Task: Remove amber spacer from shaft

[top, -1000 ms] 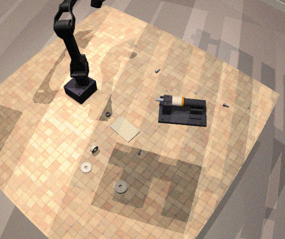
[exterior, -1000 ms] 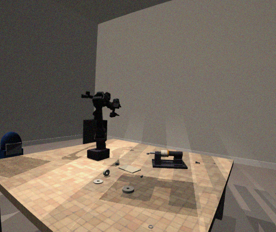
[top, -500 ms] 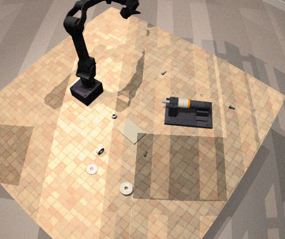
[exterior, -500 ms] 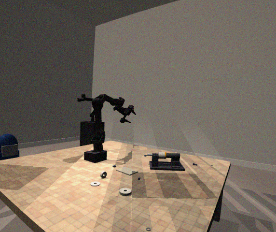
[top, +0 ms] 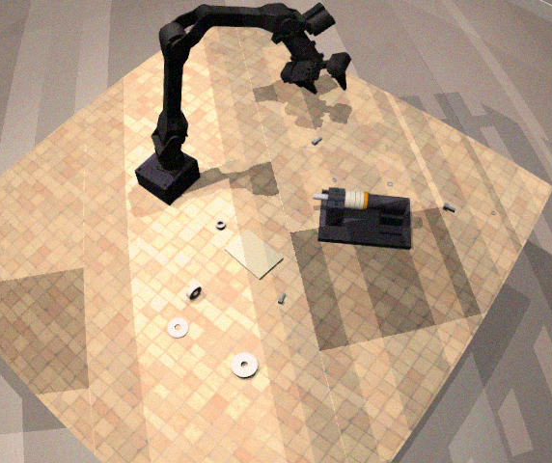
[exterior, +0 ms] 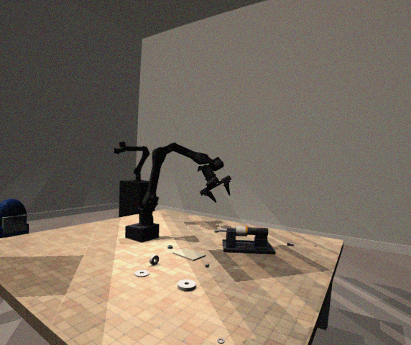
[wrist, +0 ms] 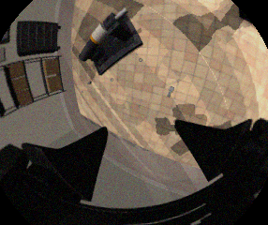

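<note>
Right now my gripper tip is 21 cm to the left of the grey shaft, 15 cm short of it and 11 cm above it. Round my gripper tip: white spacer: 20 cm to the right, 17 cm ahead, 11 cm below; pale flat card: 41 cm to the right, 19 cm below, 1 cm ahead; amber spacer: 20 cm ahead, 19 cm to the right, 11 cm below.
</note>
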